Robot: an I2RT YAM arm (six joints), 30 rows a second.
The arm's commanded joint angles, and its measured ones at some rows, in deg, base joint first. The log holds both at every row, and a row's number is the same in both.
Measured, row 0:
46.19 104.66 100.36 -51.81 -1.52 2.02
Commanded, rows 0 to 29:
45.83 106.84 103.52 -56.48 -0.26 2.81
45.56 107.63 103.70 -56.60 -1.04 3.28
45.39 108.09 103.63 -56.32 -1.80 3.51
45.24 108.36 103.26 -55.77 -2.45 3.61
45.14 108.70 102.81 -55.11 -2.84 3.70
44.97 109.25 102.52 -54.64 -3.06 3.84
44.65 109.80 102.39 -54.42 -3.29 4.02
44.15 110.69 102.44 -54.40 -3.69 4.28
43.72 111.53 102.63 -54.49 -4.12 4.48
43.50 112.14 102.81 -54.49 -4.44 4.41
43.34 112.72 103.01 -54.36 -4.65 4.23
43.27 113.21 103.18 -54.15 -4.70 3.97
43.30 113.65 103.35 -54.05 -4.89 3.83
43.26 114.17 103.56 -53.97 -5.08 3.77
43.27 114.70 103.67 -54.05 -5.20 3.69
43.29 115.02 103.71 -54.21 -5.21 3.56
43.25 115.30 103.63 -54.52 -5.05 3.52
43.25 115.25 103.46 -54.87 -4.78 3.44
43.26 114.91 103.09 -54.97 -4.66 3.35
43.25 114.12 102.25 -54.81 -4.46 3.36
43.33 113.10 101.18 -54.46 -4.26 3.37
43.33 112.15 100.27 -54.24 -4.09 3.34
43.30 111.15 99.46 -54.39 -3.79 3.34
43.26 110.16 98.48 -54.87 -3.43 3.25
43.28 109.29 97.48 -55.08 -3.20 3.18
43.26 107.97 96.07 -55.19 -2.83 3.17
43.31 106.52 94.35 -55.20 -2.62 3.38
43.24 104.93 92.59 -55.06 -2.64 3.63
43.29 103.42 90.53 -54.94 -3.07 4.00
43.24 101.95 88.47 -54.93 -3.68 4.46
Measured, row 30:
43.13 106.45 92.16 -53.12 -3.99 3.88
